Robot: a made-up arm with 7 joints.
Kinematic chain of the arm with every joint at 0, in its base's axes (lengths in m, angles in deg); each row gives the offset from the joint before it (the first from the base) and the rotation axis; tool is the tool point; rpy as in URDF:
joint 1: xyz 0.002 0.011 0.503 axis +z
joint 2: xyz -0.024 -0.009 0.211 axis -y
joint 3: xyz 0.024 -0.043 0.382 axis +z
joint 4: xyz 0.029 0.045 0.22 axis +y
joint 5: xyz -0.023 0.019 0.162 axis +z
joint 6: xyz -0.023 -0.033 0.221 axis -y
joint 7: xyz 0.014 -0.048 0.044 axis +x
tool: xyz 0.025 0.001 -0.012 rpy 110.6 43 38.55
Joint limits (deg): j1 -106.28..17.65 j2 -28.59..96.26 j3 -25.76..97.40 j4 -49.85..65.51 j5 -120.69..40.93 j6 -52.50..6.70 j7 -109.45..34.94
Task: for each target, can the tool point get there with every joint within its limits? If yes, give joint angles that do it. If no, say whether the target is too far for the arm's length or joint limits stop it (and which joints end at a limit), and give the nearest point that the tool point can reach.
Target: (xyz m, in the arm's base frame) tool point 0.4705 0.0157 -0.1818
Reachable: no: joint limits stop it (at a limit: joint 1, joint 2, joint 4, joint 7) | nearest point 0.3372 0.7053 0.3325 | short by 0.871 m
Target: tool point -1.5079 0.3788 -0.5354
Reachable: no: too far | nearest point -0.8786 0.2255 0.3329 | short by 1.083 m
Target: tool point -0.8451 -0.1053 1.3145
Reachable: yes | joints 6.62 57.07 30.36 14.15 -66.73 -4.04 -7.38
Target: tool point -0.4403 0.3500 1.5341
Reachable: yes | joints -48.95 26.37 18.37 -25.15 1.13 -17.48 -1.04
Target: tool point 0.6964 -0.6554 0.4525
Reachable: no: joint limits stop it (at a limit: joint 2, joint 4, joint 5, joint 7) | nearest point 0.5227 -0.4887 1.1275 | short by 0.717 m
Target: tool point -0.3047 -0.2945 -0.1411
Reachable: no: joint limits stop it (at a limit: joint 1, joint 2, joint 4, joint 6) | nearest point -0.6999 -0.3366 0.2743 | short by 0.575 m
